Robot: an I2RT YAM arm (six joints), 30 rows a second.
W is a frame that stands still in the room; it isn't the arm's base.
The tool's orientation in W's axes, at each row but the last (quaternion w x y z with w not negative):
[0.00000, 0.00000, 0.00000, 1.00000]
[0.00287, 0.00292, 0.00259, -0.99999]
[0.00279, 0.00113, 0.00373, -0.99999]
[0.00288, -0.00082, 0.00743, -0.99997]
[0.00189, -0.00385, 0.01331, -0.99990]
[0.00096, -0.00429, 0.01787, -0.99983]
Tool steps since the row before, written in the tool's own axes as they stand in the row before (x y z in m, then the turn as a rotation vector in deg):
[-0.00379, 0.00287, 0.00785, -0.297, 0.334, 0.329]
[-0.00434, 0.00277, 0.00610, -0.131, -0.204, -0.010]
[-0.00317, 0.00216, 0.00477, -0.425, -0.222, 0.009]
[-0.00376, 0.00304, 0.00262, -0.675, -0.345, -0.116]
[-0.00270, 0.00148, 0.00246, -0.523, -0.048, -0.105]
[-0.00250, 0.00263, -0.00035, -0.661, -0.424, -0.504]
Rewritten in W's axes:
[0.00379, -0.00287, 0.00785, 0.297, -0.334, 0.329]
[0.00432, -0.00278, 0.00611, 0.130, 0.205, -0.008]
[0.00317, -0.00218, 0.00476, 0.424, 0.224, 0.012]
[0.00378, -0.00306, 0.00257, 0.673, 0.351, -0.112]
[0.00272, -0.00153, 0.00240, 0.522, 0.053, -0.108]
[0.00250, -0.00261, -0.00047, 0.656, 0.443, -0.494]

